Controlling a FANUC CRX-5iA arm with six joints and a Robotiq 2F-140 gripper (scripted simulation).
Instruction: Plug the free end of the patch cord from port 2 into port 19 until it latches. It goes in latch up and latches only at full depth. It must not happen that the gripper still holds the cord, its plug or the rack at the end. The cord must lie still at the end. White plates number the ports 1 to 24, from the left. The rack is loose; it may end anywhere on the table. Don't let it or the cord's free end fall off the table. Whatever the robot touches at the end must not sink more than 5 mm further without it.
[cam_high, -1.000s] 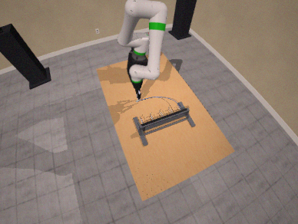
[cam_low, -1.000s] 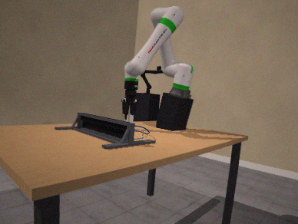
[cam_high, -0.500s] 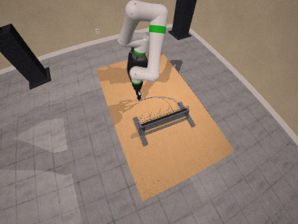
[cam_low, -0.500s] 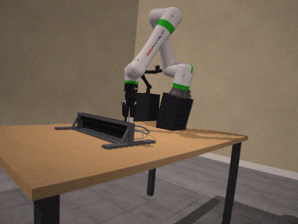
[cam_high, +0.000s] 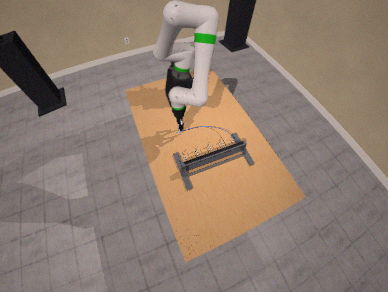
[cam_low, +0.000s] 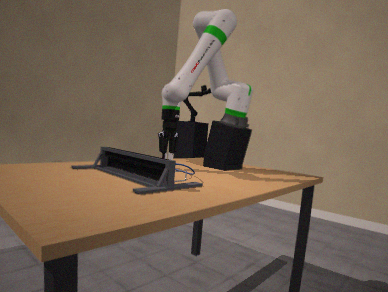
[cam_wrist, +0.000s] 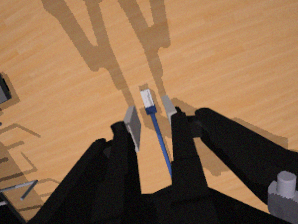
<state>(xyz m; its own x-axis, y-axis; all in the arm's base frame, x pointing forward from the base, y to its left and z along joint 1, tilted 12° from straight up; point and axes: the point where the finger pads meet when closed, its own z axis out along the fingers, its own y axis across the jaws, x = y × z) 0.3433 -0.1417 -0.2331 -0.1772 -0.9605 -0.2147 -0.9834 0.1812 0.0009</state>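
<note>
Right now my hand is 4 cm above the plug and 1 cm to the left of it.
</note>
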